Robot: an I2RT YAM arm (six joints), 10 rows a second.
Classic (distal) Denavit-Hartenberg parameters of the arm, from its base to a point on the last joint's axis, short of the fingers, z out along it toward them. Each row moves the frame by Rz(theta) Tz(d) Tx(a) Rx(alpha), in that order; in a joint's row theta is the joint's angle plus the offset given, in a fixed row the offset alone. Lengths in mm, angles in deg.
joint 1: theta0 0  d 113.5  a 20  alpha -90
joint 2: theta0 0  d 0  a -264  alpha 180
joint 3: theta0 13.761  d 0  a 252.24  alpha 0
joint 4: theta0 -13.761  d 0  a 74  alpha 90
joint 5: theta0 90  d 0  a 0  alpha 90
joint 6: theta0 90  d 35.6  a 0  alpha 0
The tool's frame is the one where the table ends.
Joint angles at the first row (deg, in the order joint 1, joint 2, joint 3, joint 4, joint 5, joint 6):
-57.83, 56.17, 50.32, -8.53, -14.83, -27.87
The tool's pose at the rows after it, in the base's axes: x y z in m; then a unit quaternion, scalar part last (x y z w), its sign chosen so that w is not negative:
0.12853, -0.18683, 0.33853, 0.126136, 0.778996, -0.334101, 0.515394
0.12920, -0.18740, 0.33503, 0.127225, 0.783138, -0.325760, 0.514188
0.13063, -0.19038, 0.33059, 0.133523, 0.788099, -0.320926, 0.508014
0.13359, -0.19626, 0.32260, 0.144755, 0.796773, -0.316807, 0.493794
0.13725, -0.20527, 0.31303, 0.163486, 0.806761, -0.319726, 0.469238
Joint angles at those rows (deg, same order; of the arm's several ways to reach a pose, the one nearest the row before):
-57.83, 55.87, 49.87, -8.74, -15.19, -27.70
-57.84, 56.13, 49.53, -9.01, -15.69, -27.45
-57.88, 56.99, 49.35, -9.11, -15.34, -27.22
-57.85, 58.72, 49.13, -9.15, -14.12, -27.12
-57.85, 61.29, 49.22, -9.17, -11.33, -27.18

